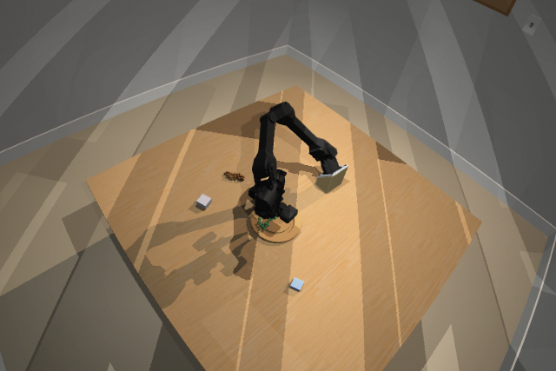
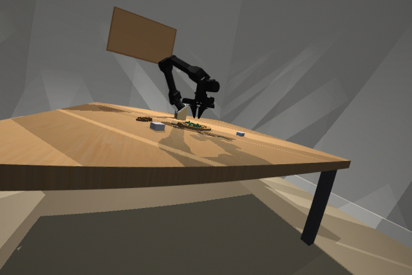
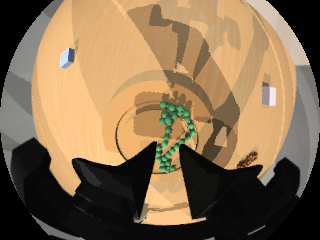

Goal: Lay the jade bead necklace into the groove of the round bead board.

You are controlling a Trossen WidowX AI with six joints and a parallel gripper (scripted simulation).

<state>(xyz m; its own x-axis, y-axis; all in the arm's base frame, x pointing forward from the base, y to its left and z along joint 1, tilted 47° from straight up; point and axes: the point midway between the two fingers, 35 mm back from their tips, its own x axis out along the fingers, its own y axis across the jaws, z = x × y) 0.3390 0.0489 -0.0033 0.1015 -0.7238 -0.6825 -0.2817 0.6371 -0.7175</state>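
Now: the round wooden bead board 4 cm below my gripper tip, 3 cm behind it and 1 cm to the left of it. The rest, counted from my gripper tip: blue block: 27 cm to the left, 6 cm ahead, 4 cm below; then pale grey block: 21 cm to the right, 17 cm ahead, 4 cm below.
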